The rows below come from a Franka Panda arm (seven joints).
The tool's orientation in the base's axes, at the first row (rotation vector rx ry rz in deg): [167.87, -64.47, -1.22]
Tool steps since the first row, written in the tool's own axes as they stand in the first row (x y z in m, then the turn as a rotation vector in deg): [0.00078, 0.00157, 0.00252, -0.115, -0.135, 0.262]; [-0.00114, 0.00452, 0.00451, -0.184, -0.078, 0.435]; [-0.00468, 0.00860, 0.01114, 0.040, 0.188, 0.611]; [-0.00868, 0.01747, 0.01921, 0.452, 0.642, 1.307]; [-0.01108, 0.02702, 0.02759, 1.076, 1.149, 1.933]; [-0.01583, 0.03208, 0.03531, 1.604, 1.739, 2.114]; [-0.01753, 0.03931, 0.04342, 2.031, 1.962, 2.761]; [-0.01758, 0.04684, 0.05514, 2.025, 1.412, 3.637]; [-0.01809, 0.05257, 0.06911, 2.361, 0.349, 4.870]
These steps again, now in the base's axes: [-0.00051, -0.00168, -0.00252, 0.001, 0.178, -0.262]; [-0.00393, -0.00259, -0.00446, -0.090, 0.182, -0.433]; [-0.00939, -0.00323, -0.01102, -0.105, -0.165, -0.610]; [-0.01840, -0.00713, -0.01897, -0.112, -0.777, -1.307]; [-0.02669, -0.01260, -0.02725, 0.004, -1.570, -1.936]; [-0.03372, -0.01316, -0.03488, -0.001, -2.361, -2.119]; [-0.03993, -0.01738, -0.04291, 0.158, -2.811, -2.769]; [-0.04517, -0.02292, -0.05457, 0.509, -2.397, -3.649]; [-0.04957, -0.02680, -0.06849, 1.453, -1.830, -4.894]
